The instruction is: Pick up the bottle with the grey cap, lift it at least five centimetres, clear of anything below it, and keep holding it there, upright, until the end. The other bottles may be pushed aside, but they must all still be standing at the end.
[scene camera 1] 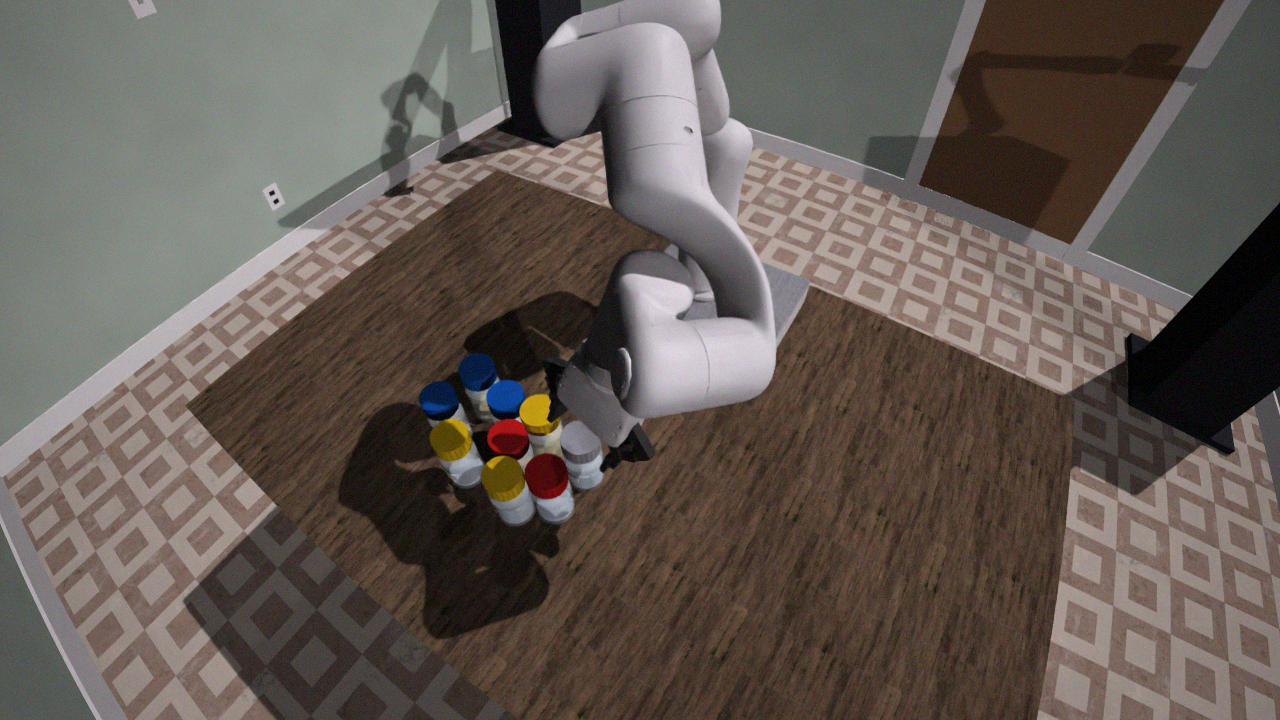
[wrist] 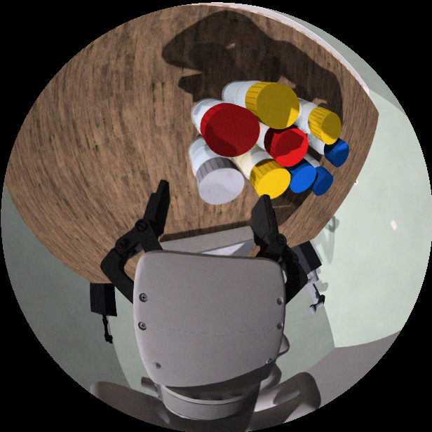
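Seen in the pictures: gripper, between the fingertips: (scene camera 1: 582, 439); arm's base, origin of its link: (scene camera 1: 702, 278).
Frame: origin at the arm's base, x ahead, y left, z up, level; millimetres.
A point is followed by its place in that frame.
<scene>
The bottle with the grey cap (scene camera 1: 582, 455) @(x 440, y 69, z 51 mm) (wrist: 220, 180) stands upright at the right edge of a cluster of bottles in the scene view. My gripper (scene camera 1: 586, 429) @(x 434, y 67, z 79 mm) (wrist: 214, 195) is open and empty. In the wrist view the grey cap lies ahead of the gap between the fingertips, nearer the right finger. In the scene view one finger shows beside the yellow cap and the other just right of the grey cap. A red-capped bottle (scene camera 1: 549, 488) @(x 503, y 66, z 54 mm) (wrist: 230, 130) and a yellow-capped bottle (scene camera 1: 541, 423) @(x 434, y -6, z 54 mm) (wrist: 270, 178) stand close beside the grey-capped one.
Further bottles stand upright behind these: a red-capped one (scene camera 1: 508, 440) @(x 480, y -24, z 53 mm) (wrist: 286, 146), yellow-capped ones (scene camera 1: 507, 490) @(x 536, y 25, z 53 mm) (scene camera 1: 456, 452) @(x 534, y -74, z 46 mm) and blue-capped ones (scene camera 1: 478, 385) @(x 433, y -133, z 42 mm) (scene camera 1: 442, 407) @(x 497, y -140, z 53 mm) (scene camera 1: 506, 401) @(x 435, y -70, z 54 mm). They stand close together on the brown wooden surface (scene camera 1: 805, 537) @(x 330, y 367, z -51 mm) (wrist: 100, 125).
</scene>
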